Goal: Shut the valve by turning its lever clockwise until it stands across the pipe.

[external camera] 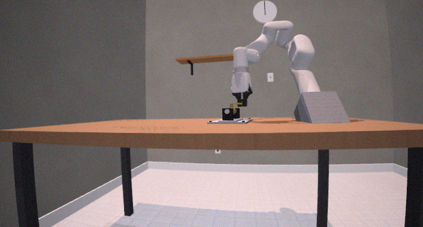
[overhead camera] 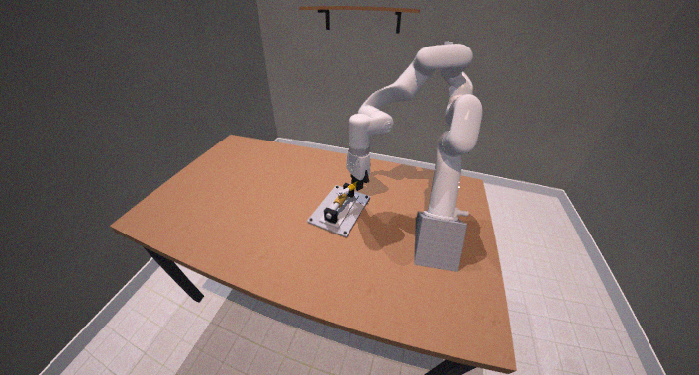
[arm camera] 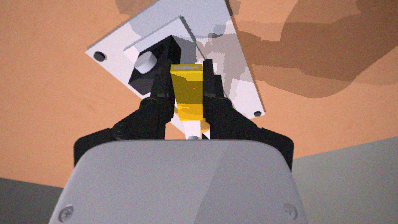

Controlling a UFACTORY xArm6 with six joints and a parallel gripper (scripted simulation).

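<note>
Now: hand 4 cm to the right of the yellow lever and 3 cm short of it. From my hand the other things lie so: baseplate 9 cm below, 7 cm to the left, 6 cm ahead.
</note>
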